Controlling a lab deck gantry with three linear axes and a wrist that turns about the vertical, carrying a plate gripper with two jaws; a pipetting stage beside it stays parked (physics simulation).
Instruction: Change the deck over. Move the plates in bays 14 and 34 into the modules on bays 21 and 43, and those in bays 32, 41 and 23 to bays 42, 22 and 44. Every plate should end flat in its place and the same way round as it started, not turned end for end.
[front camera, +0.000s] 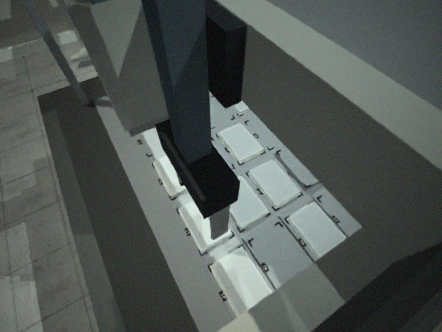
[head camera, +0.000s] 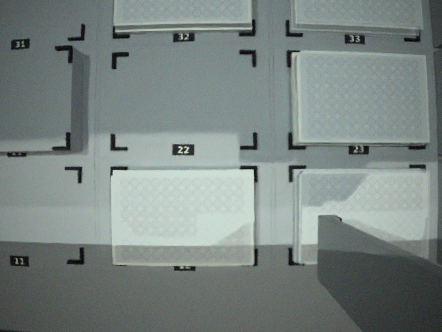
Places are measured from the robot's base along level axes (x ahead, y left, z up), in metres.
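Pixels of known places: gripper, fingertip midpoint: (head camera: 441, 242).
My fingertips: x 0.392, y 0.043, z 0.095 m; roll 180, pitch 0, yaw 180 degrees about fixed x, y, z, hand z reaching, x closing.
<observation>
For each thing: its top centre in the pictures, then the offset to it from my fingertips. "*": a spot on its surface instead.
- bay 14, surface spot: (front camera: 242, 280) * dx +0.161, dy +0.002, dz -0.066 m
- bay 34, surface spot: (front camera: 317, 229) * dx +0.161, dy +0.212, dz -0.066 m
- bay 32, surface spot: (head camera: 183, 11) (front camera: 232, 145) * dx -0.163, dy +0.184, dz -0.080 m
- bay 23, surface spot: (head camera: 361, 100) * dx -0.004, dy +0.104, dz -0.081 m
- bay 41, surface spot: (front camera: 241, 106) * dx -0.287, dy +0.300, dz -0.081 m
- bay 21, surface spot: (head camera: 35, 100) * dx -0.295, dy +0.105, dz -0.076 m
- bay 43, surface spot: (front camera: 297, 170) * dx +0.008, dy +0.287, dz -0.076 m
- Bay 22, surface spot: (head camera: 183, 92) * dx -0.164, dy +0.114, dz -0.095 m
- bay 12, surface spot: (head camera: 183, 210) * dx -0.163, dy +0.008, dz -0.081 m
- bay 13, surface spot: (head camera: 390, 195) * dx +0.022, dy +0.019, dz -0.081 m
- bay 33, surface spot: (head camera: 357, 12) (front camera: 265, 184) * dx -0.004, dy +0.186, dz -0.080 m
My gripper (front camera: 202, 210) is open and empty above bay 13. One jaw shows near bay 13's plate in the head view; the far jaw is hidden in the front view. The plate in bay 14 (front camera: 242, 280) and the plate in bay 34 (front camera: 317, 229) lie flat. The plate in bay 32 (front camera: 241, 142) (head camera: 183, 11) and the plate in bay 23 (front camera: 250, 207) (head camera: 361, 100) lie flat. A plate at bay 41 (front camera: 241, 106) shows in part. The module on bay 21 (head camera: 35, 100) and the module on bay 43 (front camera: 297, 170) carry no visible plate. Bay 22 (head camera: 183, 92) holds no plate.
Other plates lie in bay 12 (front camera: 167, 175) (head camera: 183, 210), bay 13 (front camera: 192, 225) (head camera: 390, 195) and bay 33 (front camera: 275, 182) (head camera: 357, 12). The dark gripper column (front camera: 187, 80) hides part of the deck. A dark block (front camera: 227, 65) hangs behind it.
</observation>
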